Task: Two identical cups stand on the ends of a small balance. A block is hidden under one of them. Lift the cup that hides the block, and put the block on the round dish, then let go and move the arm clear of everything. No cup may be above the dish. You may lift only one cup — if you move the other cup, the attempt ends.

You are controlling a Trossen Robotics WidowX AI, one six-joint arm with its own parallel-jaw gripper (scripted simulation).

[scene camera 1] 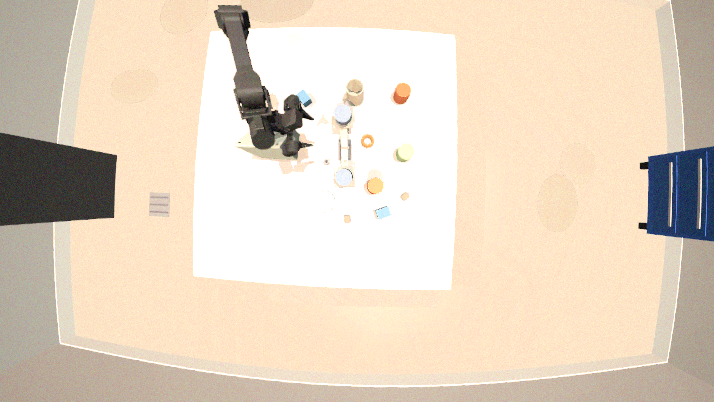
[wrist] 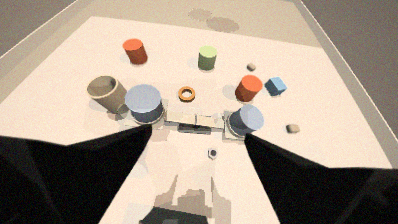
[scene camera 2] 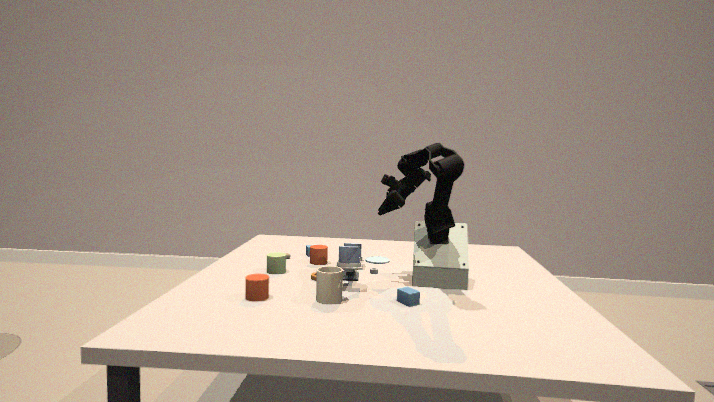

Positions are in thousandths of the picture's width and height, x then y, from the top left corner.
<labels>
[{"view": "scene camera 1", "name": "my gripper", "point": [439, 330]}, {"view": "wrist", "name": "my gripper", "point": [501, 596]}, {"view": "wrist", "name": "blue-grey cup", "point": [627, 529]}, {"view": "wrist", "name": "blue-grey cup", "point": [363, 453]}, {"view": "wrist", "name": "mug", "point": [268, 404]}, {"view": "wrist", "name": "balance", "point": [428, 520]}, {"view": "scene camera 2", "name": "my gripper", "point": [530, 529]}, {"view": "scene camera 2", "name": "mug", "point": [461, 695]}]
</labels>
